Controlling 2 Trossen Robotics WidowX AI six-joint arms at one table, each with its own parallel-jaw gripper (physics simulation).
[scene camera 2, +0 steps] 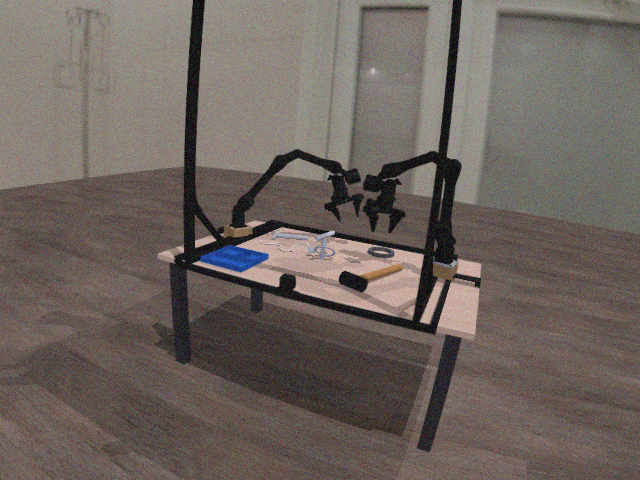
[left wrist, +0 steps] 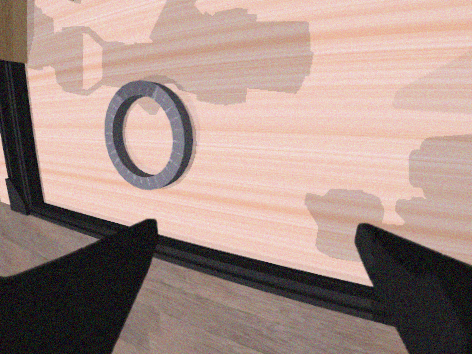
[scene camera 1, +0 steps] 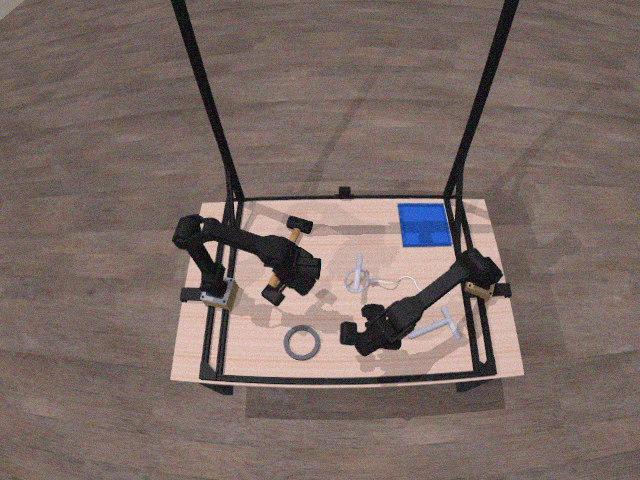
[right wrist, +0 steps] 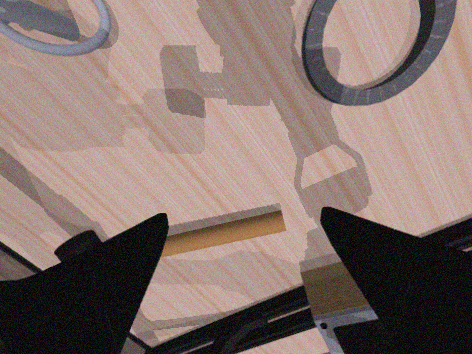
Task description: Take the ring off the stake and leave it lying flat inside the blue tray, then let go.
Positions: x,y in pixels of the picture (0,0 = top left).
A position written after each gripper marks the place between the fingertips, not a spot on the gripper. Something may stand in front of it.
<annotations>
right gripper: scene camera 2 381,232; scene camera 1 291,283; right wrist 245,217; not seen in the left wrist view (out of frame)
same spot on blue tray: (scene camera 2: 234,258) = (scene camera 1: 425,225)
</annotations>
